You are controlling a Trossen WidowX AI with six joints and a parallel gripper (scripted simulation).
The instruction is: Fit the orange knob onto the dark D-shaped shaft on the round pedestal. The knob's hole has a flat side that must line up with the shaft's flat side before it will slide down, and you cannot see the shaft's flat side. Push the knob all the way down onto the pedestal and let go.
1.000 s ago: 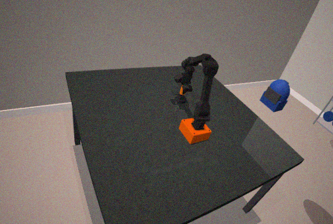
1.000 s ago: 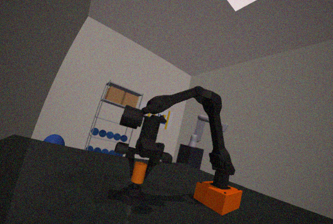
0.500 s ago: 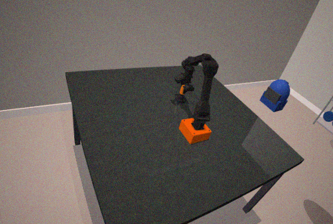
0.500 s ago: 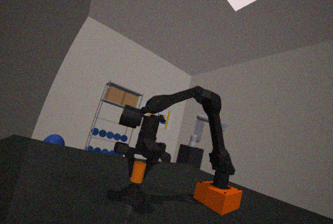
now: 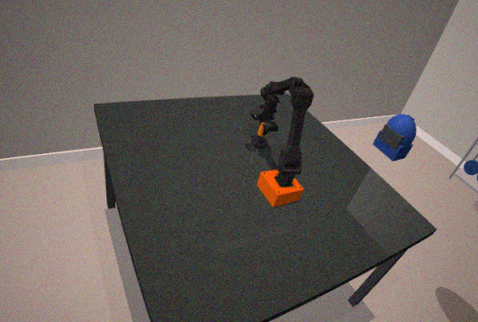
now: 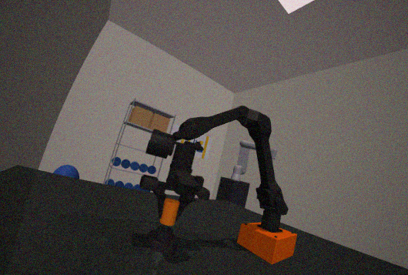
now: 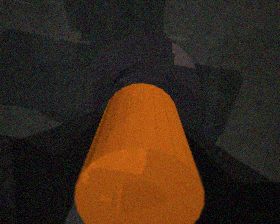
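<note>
The orange knob is 20 mm above my gripper tip. The rest, counted from my gripper tip: round pedestal (40 mm below).
</note>
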